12 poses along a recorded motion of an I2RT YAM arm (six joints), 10 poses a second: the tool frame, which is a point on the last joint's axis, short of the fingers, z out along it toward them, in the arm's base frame.
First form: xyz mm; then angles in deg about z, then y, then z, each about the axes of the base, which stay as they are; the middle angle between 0 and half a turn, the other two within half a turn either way.
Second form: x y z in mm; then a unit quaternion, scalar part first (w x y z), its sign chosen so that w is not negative. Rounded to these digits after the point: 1 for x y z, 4 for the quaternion.
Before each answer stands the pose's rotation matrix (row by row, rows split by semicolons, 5 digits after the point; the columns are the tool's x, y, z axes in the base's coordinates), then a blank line. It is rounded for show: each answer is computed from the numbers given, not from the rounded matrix.
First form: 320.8 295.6 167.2 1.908 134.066 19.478
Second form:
-0.66642 -0.31143 0.67742; -0.20039 0.94997 0.23959; -0.71814 0.02392 -0.69549

320.8 295.6 167.2 0.3834 -0.1406 0.9099 0.0724
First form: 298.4 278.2 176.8 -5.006 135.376 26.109
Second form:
-0.59827 -0.49417 0.63077; -0.39038 0.86720 0.30913; -0.69977 -0.06130 -0.71173

298.4 278.2 176.8 0.3732 -0.2481 0.8912 0.0695
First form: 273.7 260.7 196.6 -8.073 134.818 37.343
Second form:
-0.46964 -0.67927 0.56395; -0.53497 0.72710 0.43028; -0.70232 -0.09962 -0.70486

273.7 260.7 196.6 0.3717 -0.3564 0.8517 0.0971
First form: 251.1 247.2 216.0 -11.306 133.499 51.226
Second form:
-0.26986 -0.84900 0.45427; -0.64901 0.50889 0.56553; -0.71131 -0.14221 -0.68834

251.1 247.2 216.0 0.3710 -0.4769 0.7853 0.1348
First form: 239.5 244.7 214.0 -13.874 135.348 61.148
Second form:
-0.12324 -0.93263 0.33913; -0.72061 0.31906 0.61556; -0.68230 -0.16852 -0.71139

239.5 244.7 214.0 0.3480 -0.5633 0.7338 0.1523
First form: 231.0 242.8 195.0 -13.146 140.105 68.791
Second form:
-0.05826 -0.97096 0.23203; -0.77879 0.18962 0.59794; -0.62457 -0.14587 -0.76722

231.0 242.8 195.0 0.3017 -0.6163 0.7098 0.1592
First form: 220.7 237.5 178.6 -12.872 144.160 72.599
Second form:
-0.02376 -0.98426 0.17511; -0.82074 0.11921 0.55873; -0.57081 -0.13044 -0.81066

220.7 237.5 178.6 0.2668 -0.6457 0.6989 0.1532
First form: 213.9 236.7 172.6 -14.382 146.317 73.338
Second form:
0.00684 -0.98725 0.15902; -0.84342 0.07973 0.53131; -0.53722 -0.13775 -0.83212

213.9 236.7 172.6 0.2522 -0.6632 0.6901 0.1426
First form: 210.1 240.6 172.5 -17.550 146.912 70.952
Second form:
0.02432 -0.98370 0.17817; -0.85351 0.07236 0.51603; -0.52052 -0.16462 -0.83783

210.1 240.6 172.5 0.2544 -0.6689 0.6866 0.1279
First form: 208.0 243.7 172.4 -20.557 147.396 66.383
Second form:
0.00573 -0.97641 0.21587; -0.86338 0.10408 0.49370; -0.50452 -0.18920 -0.84241

208.0 243.7 172.4 0.2586 -0.6603 0.6966 0.1093
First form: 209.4 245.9 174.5 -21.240 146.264 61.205
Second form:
-0.05588 -0.96193 0.26751; -0.85377 0.18494 0.48670; -0.51764 -0.20120 -0.83161

209.4 245.9 174.5 0.2727 -0.6306 0.7198 0.0992
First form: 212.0 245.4 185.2 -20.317 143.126 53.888
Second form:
-0.16163 -0.92131 0.35365; -0.81069 0.32831 0.48477; -0.56273 -0.20835 -0.79996

212.0 245.4 185.2 0.3028 -0.5723 0.7566 0.0913
